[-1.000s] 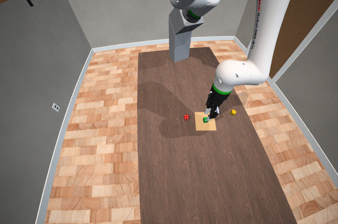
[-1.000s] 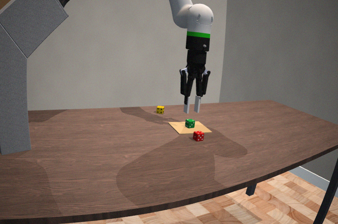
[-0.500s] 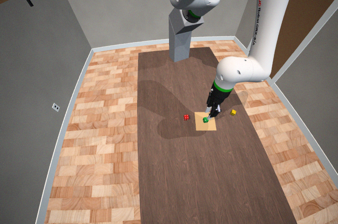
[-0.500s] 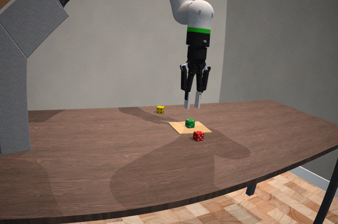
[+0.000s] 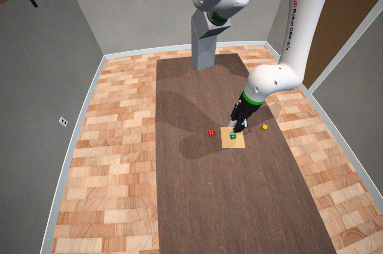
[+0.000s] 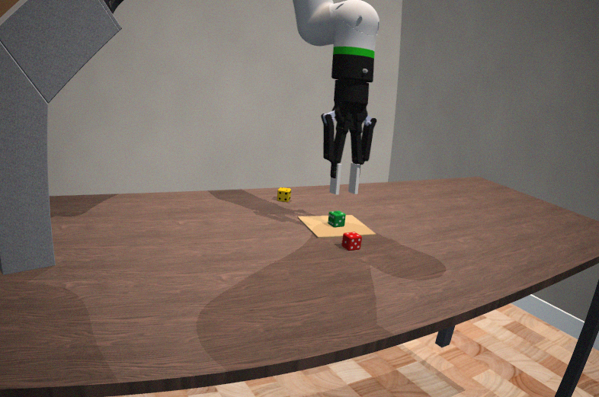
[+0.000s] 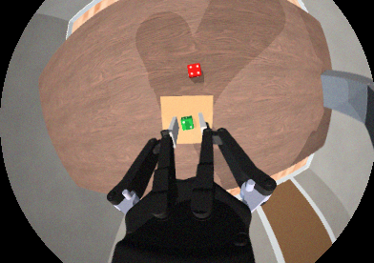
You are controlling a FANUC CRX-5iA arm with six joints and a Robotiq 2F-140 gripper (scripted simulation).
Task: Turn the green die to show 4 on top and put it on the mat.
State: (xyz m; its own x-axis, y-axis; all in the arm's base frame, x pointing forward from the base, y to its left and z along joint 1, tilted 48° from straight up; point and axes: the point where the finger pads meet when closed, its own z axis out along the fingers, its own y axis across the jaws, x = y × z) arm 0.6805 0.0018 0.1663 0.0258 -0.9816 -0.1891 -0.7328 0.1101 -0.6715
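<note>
My gripper is now 20 mm to the right of the green die and 100 mm above it. The rest, counted from my hand: tan mat 20 mm to the left, 120 mm below; yellow die 50 mm behind, 240 mm to the left, 100 mm below; red die 20 mm behind, 110 mm to the right, 100 mm below.
</note>
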